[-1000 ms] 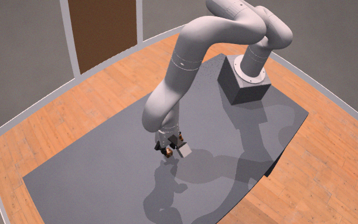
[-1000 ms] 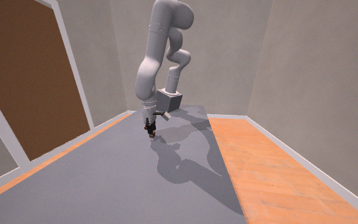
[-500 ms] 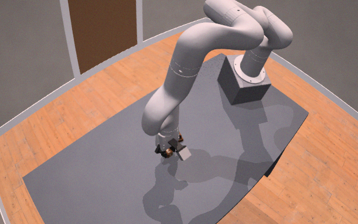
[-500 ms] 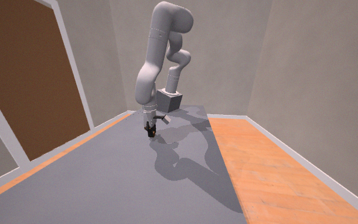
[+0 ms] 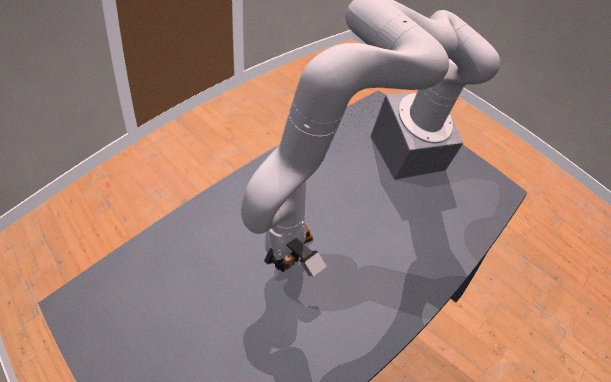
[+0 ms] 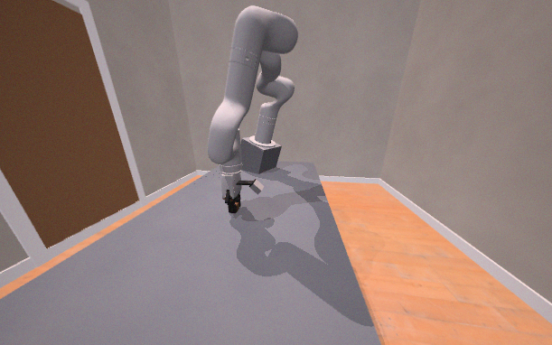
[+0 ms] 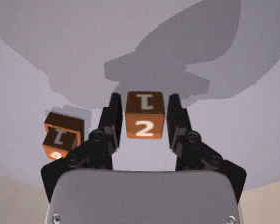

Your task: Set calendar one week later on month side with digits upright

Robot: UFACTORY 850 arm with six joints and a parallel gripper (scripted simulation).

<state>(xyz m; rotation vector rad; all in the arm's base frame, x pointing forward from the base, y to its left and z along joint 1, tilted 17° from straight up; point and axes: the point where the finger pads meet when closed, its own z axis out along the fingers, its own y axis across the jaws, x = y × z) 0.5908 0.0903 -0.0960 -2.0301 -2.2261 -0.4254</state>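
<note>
Right now the number cube is 1 cm below my hand. Round my hand: brown wooden calendar tray: 9 cm behind, 6 cm to the right, 1 cm below.
</note>
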